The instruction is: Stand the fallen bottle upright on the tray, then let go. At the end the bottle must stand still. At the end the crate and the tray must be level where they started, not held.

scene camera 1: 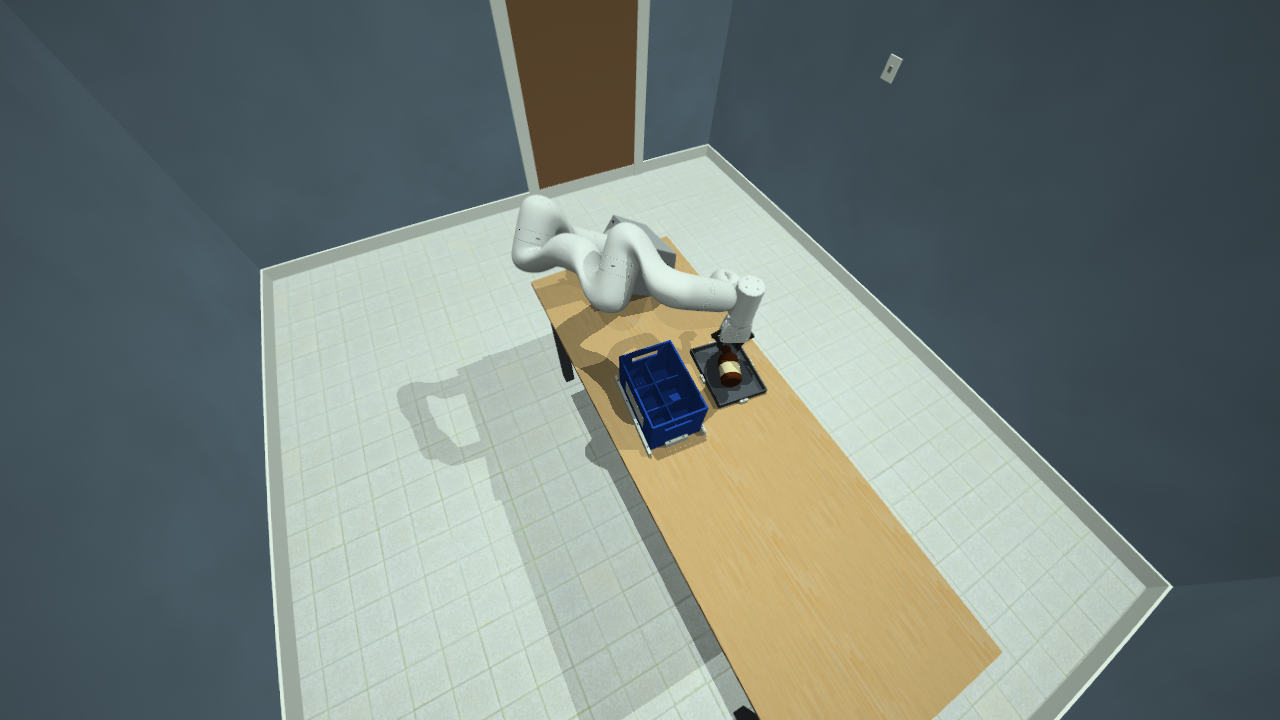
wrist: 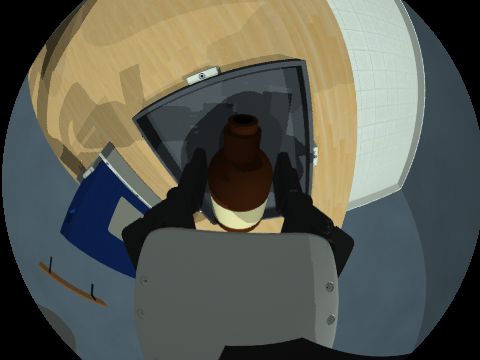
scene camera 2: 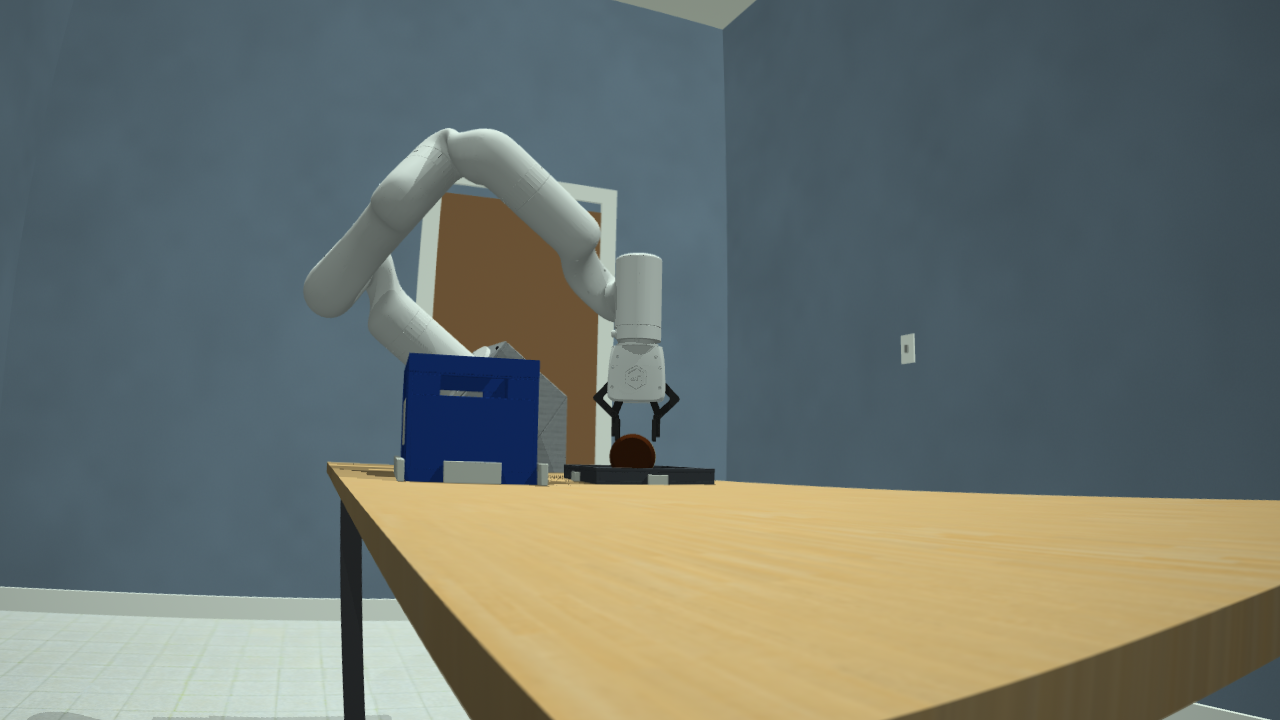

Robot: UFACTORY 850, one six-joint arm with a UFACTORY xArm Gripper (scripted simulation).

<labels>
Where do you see a blue crate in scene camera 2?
438, 428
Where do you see a bottle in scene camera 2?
At 632, 450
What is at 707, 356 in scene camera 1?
A tray.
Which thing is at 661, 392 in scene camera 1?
A blue crate.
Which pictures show my gripper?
Scene camera 1, the wrist view and scene camera 2: all of them.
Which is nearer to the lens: the bottle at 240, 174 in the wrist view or the blue crate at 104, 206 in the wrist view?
The bottle.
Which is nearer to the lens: the bottle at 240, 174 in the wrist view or the tray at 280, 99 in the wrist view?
The bottle.
</labels>
